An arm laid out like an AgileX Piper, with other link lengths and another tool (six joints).
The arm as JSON. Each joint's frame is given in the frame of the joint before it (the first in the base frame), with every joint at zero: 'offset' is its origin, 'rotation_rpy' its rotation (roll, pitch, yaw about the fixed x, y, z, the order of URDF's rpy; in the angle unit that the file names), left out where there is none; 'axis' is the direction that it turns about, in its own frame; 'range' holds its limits. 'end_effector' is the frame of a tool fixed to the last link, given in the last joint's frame.
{
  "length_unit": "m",
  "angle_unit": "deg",
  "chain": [
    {
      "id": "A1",
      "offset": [
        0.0,
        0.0,
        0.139
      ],
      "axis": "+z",
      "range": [
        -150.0,
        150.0
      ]
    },
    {
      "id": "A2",
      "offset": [
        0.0,
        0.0,
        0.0
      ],
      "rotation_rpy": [
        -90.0,
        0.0,
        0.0
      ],
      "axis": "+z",
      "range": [
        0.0,
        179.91
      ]
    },
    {
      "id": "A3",
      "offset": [
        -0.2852,
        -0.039,
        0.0
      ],
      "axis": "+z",
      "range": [
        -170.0,
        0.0
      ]
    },
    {
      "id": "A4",
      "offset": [
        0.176,
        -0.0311,
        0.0
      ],
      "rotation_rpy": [
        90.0,
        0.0,
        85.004
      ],
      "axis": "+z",
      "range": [
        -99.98,
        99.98
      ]
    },
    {
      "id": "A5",
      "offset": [
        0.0,
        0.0,
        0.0
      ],
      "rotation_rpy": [
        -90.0,
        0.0,
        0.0
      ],
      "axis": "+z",
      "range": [
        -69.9,
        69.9
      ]
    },
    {
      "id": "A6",
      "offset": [
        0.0,
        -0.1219,
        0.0
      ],
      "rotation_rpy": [
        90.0,
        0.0,
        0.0
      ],
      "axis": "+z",
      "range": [
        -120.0,
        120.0
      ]
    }
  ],
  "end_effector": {
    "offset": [
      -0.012,
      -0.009,
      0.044
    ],
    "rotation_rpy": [
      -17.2,
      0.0,
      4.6
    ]
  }
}
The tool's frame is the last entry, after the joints.
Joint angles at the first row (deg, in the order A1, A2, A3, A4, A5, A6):
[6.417 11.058 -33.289 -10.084 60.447 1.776]
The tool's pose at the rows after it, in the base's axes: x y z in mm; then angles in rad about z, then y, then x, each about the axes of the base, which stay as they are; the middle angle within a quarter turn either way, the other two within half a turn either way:
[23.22 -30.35 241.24 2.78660 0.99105 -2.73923]
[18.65 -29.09 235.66 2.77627 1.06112 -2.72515]
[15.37 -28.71 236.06 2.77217 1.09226 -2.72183]
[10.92 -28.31 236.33 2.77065 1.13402 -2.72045]
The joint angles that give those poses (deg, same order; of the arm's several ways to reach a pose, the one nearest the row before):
[3.953 8.478 -30.596 -9.625 58.557 1.775]
[1.834 4.298 -28.305 -8.939 56.551 1.376]
[0.917 2.579 -28.304 -8.652 56.551 1.032]
[-0.288 0.286 -28.302 -8.364 56.607 0.744]

